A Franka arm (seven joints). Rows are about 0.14 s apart.
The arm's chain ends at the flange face. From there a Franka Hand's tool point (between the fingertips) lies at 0.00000 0.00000 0.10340 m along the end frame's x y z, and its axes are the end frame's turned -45 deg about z.
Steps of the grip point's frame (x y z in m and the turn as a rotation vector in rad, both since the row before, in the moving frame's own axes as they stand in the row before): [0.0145 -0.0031 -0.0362 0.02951 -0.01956 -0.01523]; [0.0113 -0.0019 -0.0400 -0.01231 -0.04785 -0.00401]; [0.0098 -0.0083 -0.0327 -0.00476 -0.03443 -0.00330]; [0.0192 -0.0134 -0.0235 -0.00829 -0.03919 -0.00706]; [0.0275 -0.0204 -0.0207 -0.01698 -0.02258 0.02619]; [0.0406 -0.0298 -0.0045 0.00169 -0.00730 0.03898]
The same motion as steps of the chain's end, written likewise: [0.0117 -0.0117 -0.0361 0.00704 -0.03470 -0.01523]; [0.0092 -0.0137 -0.0399 -0.04254 -0.02513 -0.00401]; [0.0032 -0.0157 -0.0326 -0.02771 -0.02098 -0.00330]; [0.0063 -0.0265 -0.0234 -0.03357 -0.02185 -0.00706]; [0.0055 -0.0368 -0.0207 -0.02797 -0.00396 0.02619]; [0.0083 -0.0502 -0.0045 -0.00397 -0.00636 0.03898]
